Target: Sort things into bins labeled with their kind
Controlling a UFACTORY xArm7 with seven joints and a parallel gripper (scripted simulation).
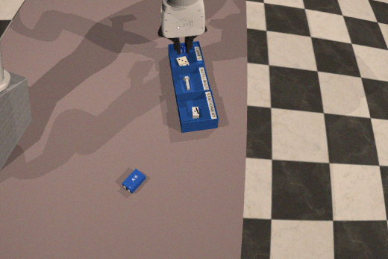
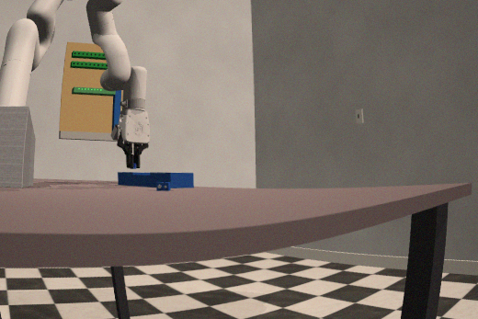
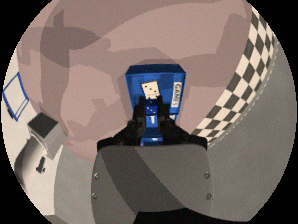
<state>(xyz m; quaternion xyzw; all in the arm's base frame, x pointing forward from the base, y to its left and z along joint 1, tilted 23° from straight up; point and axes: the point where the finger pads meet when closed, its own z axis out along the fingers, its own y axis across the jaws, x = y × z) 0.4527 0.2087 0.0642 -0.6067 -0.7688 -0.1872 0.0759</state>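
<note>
Now: the cream domino 10 mm to the right of my hand and 60 mm below it. From my hand the other things lie so: blue three-part bin: 30 mm ahead, 80 mm to the right, 50 mm below; then blue die: 10 mm below; then bolt: 20 mm ahead, 70 mm to the right, 60 mm below.
</note>
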